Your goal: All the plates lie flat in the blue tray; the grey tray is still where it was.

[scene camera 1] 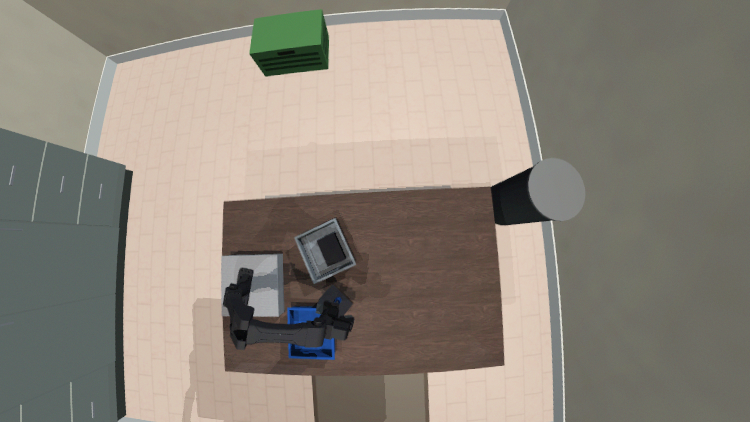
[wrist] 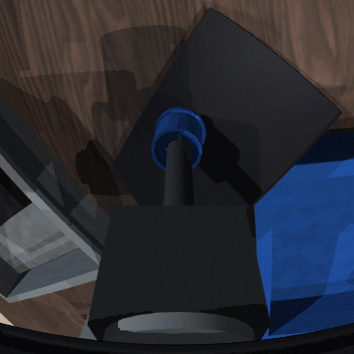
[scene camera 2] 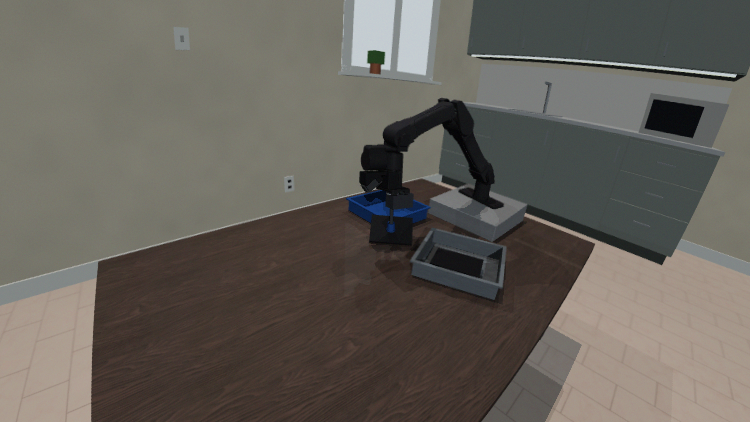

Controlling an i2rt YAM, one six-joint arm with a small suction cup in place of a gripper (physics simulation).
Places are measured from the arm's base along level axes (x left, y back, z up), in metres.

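Where they show: end effector, tool point: [scene camera 1: 338,299] [wrist: 178,128] [scene camera 2: 390,230]; arm's base, origin of the base link: [scene camera 1: 243,289] [scene camera 2: 480,198].
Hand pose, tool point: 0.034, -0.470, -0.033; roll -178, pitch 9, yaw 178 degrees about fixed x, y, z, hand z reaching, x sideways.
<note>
Things, the pixels of their top centre, and the offset from my tool point, as dx, dy, dz. Level surfaces: height alone.
- blue tray, middle of its top: [scene camera 2: 388,202] [scene camera 1: 310,333] -0.184, +0.107, +0.011
- grey tray, middle of its top: [scene camera 2: 462,253] [scene camera 1: 324,250] +0.219, +0.104, +0.011
- black plate, middle of its top: [scene camera 2: 457,261] [scene camera 1: 330,249] +0.229, +0.078, -0.004
- wooden table, its level: dz -0.039
My suction cup [scene camera 1: 338,300] [scene camera 2: 391,227] [wrist: 178,137] is blue and points down at a dark plate [scene camera 1: 334,291] [scene camera 2: 404,235] [wrist: 240,90]. It is open; whether it still touches the plate is unclear. That plate is tilted outside the blue tray, its upper side by the rim and its low edge near the table. The blue tray [scene camera 1: 311,358] [scene camera 2: 419,214] [wrist: 300,225] is partly hidden by my arm; shadows make its contents unclear. The grey tray [scene camera 1: 345,241] [scene camera 2: 453,279] [wrist: 50,215] stands beside it, with a black plate [scene camera 1: 331,248] [scene camera 2: 455,261] lying inside.
My arm [scene camera 1: 283,334] [scene camera 2: 422,124] reaches over the blue tray from a light grey base block [scene camera 1: 267,304] [scene camera 2: 506,223]. The wooden table [scene camera 1: 419,272] [scene camera 2: 251,314] bears both trays. A wall stands behind the blue tray in the second scene view.
</note>
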